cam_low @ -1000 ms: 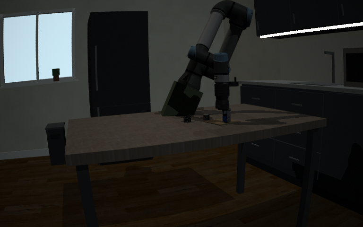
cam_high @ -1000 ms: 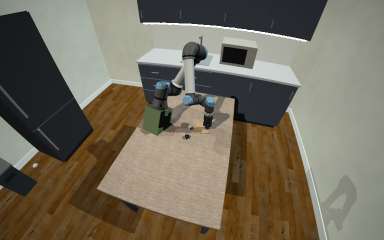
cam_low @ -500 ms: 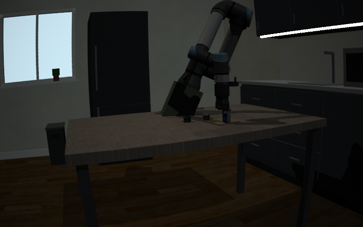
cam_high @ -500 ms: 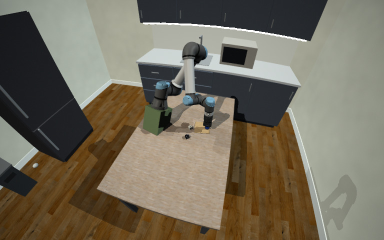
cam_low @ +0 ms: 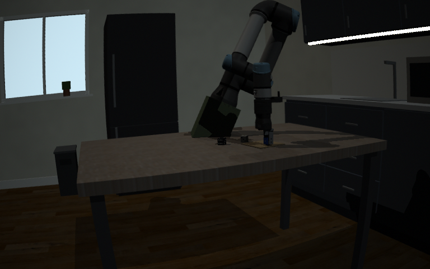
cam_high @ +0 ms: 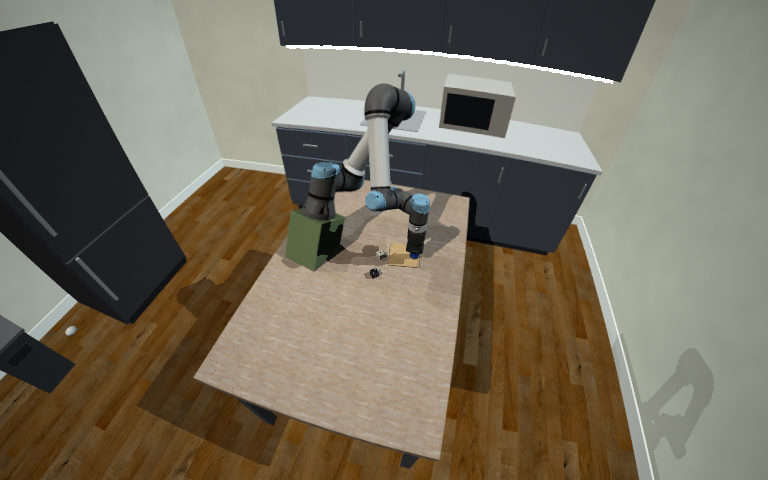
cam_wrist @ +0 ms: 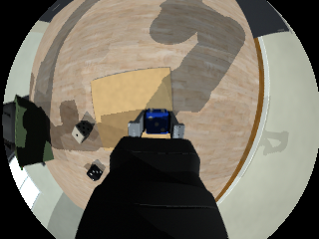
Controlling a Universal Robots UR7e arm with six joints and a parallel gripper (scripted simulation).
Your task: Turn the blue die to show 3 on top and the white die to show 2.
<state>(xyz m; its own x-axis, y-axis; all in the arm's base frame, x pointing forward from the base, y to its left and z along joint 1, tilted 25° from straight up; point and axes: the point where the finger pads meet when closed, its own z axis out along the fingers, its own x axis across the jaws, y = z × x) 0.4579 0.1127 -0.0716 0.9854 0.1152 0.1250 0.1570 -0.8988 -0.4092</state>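
Now: the blue die 1 cm below my hand. Round my hand: black die 17 cm to the right, 13 cm behind, 1 cm below; then white die 15 cm behind, 6 cm to the right, 1 cm below; then tan mat 5 cm behind, 3 cm below, 1 cm to the right.
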